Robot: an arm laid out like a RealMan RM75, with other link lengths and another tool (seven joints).
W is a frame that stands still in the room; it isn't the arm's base.
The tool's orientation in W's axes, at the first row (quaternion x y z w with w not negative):
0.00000, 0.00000, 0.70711, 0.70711
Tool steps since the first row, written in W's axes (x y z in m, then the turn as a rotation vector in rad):
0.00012, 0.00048, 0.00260, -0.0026, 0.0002, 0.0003
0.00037, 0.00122, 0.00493, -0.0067, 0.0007, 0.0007
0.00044, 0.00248, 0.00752, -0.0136, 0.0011, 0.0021
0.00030, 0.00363, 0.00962, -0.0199, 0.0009, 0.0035
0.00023, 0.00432, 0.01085, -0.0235, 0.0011, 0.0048
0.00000, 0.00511, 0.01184, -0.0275, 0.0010, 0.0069
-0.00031, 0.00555, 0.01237, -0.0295, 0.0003, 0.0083
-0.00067, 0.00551, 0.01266, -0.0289, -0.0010, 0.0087
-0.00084, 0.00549, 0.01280, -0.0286, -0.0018, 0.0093
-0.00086, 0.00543, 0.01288, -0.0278, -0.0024, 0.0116
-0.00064, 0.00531, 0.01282, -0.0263, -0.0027, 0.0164
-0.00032, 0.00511, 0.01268, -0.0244, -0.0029, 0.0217
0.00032, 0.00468, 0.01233, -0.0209, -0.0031, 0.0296
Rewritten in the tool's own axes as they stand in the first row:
0.00048, -0.00012, 0.00260, 0.0002, 0.0026, 0.0003
0.00122, -0.00037, 0.00493, 0.0007, 0.0067, 0.0007
0.00248, -0.00044, 0.00752, 0.0011, 0.0136, 0.0021
0.00363, -0.00030, 0.00962, 0.0009, 0.0199, 0.0035
0.00432, -0.00023, 0.01085, 0.0011, 0.0235, 0.0048
0.00511, 0.00000, 0.01184, 0.0010, 0.0275, 0.0069
0.00555, 0.00031, 0.01237, 0.0003, 0.0295, 0.0083
0.00551, 0.00067, 0.01266, -0.0010, 0.0289, 0.0087
0.00549, 0.00084, 0.01280, -0.0018, 0.0286, 0.0093
0.00543, 0.00086, 0.01288, -0.0024, 0.0278, 0.0116
0.00531, 0.00064, 0.01282, -0.0027, 0.0263, 0.0164
0.00511, 0.00032, 0.01268, -0.0029, 0.0244, 0.0217
0.00468, -0.00032, 0.01233, -0.0031, 0.0209, 0.0296

